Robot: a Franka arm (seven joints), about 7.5 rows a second.
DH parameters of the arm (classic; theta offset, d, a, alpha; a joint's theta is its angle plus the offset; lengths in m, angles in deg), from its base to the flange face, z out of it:
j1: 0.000 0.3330 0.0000 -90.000
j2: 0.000 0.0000 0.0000 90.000
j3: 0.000 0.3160 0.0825 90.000
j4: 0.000 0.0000 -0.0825 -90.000
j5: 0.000 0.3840 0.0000 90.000
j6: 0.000 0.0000 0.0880 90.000
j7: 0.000 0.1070 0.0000 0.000
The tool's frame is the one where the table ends.
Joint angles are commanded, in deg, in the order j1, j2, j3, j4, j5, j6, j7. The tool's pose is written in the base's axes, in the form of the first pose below.
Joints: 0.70, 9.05, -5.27, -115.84, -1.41, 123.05, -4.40
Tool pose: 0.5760, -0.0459, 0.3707, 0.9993, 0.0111, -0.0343, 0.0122, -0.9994, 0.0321
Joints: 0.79, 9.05, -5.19, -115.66, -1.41, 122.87, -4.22
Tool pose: 0.5766, -0.0442, 0.3719, 0.9994, 0.0109, -0.0342, 0.0120, -0.9994, 0.0320
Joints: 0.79, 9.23, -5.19, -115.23, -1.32, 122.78, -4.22
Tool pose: 0.5785, -0.0442, 0.3733, 0.9995, 0.0101, -0.0314, 0.0111, -0.9994, 0.0313
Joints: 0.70, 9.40, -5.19, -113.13, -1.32, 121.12, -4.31
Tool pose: 0.5847, -0.0455, 0.3856, 0.9996, 0.0096, -0.0267, 0.0105, -0.9994, 0.0323
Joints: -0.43, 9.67, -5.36, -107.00, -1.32, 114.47, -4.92
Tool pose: 0.5954, -0.0596, 0.4222, 0.9992, -0.0049, -0.0409, -0.0035, -0.9995, 0.0329
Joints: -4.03, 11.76, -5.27, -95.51, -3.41, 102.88, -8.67
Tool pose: 0.6076, -0.1007, 0.4776, 0.9962, 0.0029, -0.0868, 0.0084, -0.9980, 0.0631
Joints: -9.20, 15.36, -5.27, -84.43, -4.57, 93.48, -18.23
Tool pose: 0.6109, -0.1592, 0.5170, 0.9881, 0.0717, -0.1358, 0.0808, -0.9947, 0.0635
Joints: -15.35, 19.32, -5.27, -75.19, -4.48, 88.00, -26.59
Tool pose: 0.6057, -0.2268, 0.5410, 0.9834, 0.1044, -0.1484, 0.1124, -0.9926, 0.0466
